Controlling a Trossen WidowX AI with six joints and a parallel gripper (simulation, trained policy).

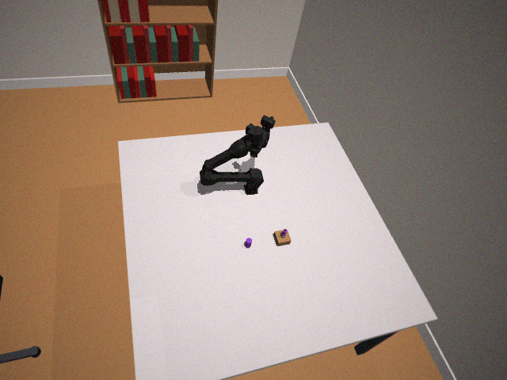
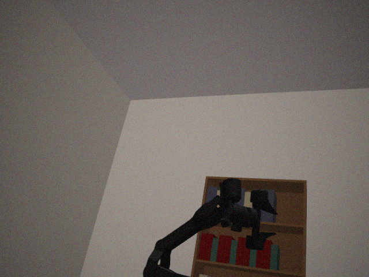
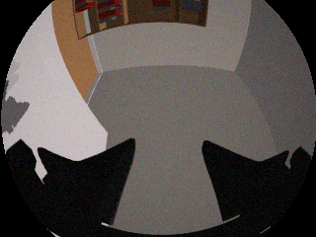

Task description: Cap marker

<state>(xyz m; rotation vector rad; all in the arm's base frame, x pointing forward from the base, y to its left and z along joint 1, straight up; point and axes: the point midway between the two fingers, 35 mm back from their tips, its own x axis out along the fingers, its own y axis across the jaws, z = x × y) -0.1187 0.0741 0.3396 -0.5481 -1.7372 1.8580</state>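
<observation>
Right now my gripper tip is 470 mm short of the purple cap, 200 mm to the left of it and 320 mm above it. Also, from my gripper tip: purple marker (470 mm ahead, 30 mm to the right, 270 mm below).
</observation>
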